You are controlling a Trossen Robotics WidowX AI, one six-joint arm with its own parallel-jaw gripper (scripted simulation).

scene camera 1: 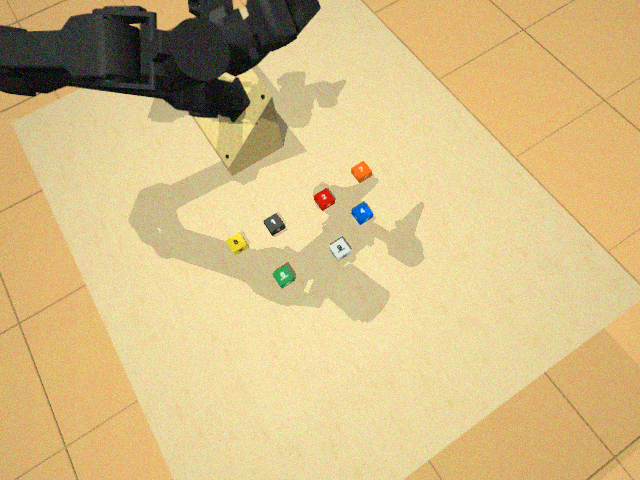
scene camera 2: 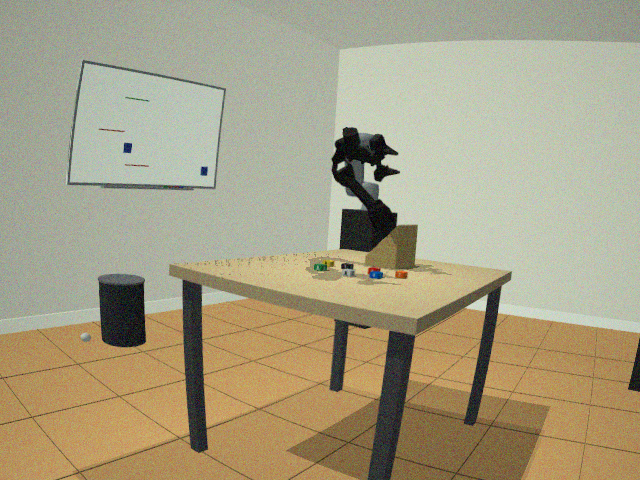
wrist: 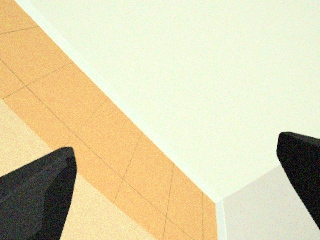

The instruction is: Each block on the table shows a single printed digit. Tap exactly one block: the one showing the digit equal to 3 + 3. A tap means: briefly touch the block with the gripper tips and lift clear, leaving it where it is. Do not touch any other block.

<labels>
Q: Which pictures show my gripper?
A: Scene camera 1, scene camera 2 and the wrist view: all of them.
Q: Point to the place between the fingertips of my gripper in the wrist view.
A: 180, 151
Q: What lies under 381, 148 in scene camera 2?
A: My gripper.
</labels>
